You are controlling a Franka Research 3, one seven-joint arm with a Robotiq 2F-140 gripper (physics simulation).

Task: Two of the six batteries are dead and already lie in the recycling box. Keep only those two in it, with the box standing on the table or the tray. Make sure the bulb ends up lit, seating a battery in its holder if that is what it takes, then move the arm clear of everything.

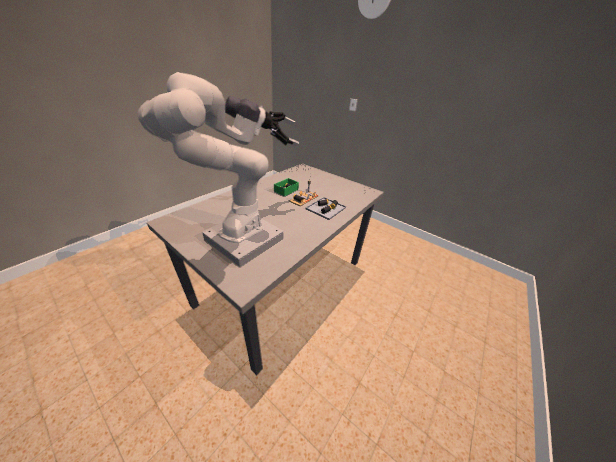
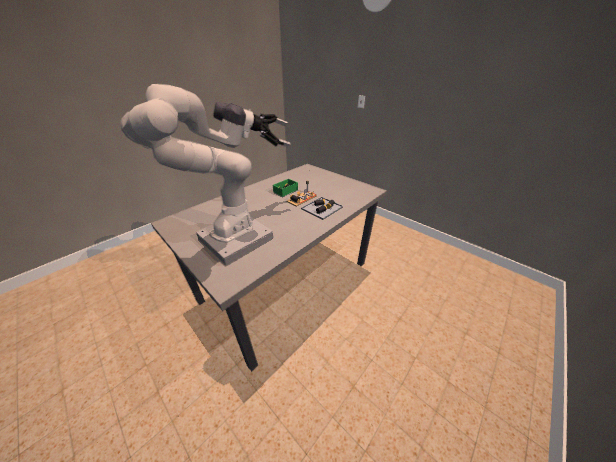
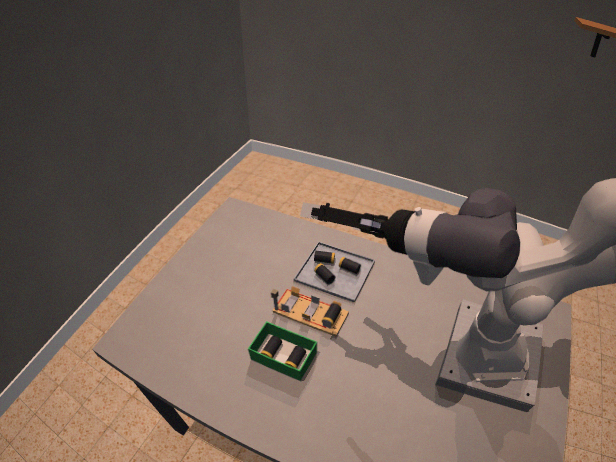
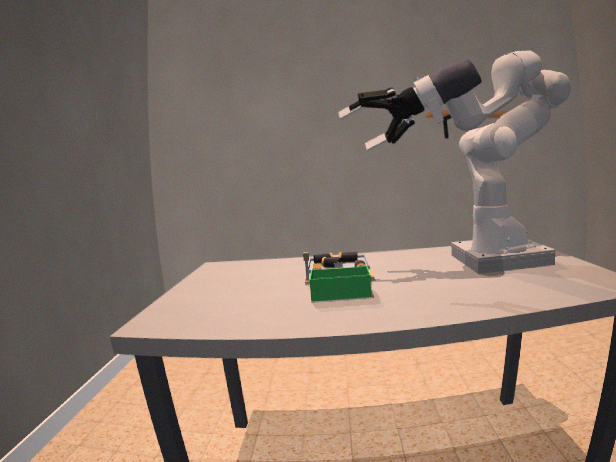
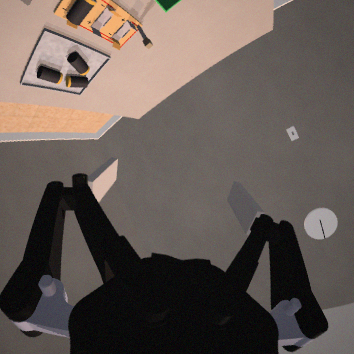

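Note:
My gripper (image 1: 297, 132) (image 2: 288, 133) (image 4: 356, 130) (image 5: 174, 180) is open and empty, high above the table and well clear of the objects. The green recycling box (image 3: 282, 367) (image 4: 341, 287) stands upright on the table; two black batteries (image 3: 272, 346) (image 3: 296, 356) lie in it. The orange holder board (image 3: 300, 311) carries one battery (image 3: 332, 314) (image 5: 80, 12) at its end nearer the robot base; its other two clip places look empty. The bulb (image 3: 274, 294) (image 5: 146, 43) on a short post looks dark. Three batteries (image 3: 324, 257) (image 3: 350, 265) (image 3: 325, 274) lie on the tray (image 3: 337, 290) (image 5: 45, 47).
The grey table (image 3: 190, 310) (image 4: 240, 320) bears the robot base (image 3: 450, 370) (image 4: 515, 262) to one side of the board, box and tray. Walls stand behind the table. An orange shelf (image 3: 597, 25) shows on the wall behind the arm.

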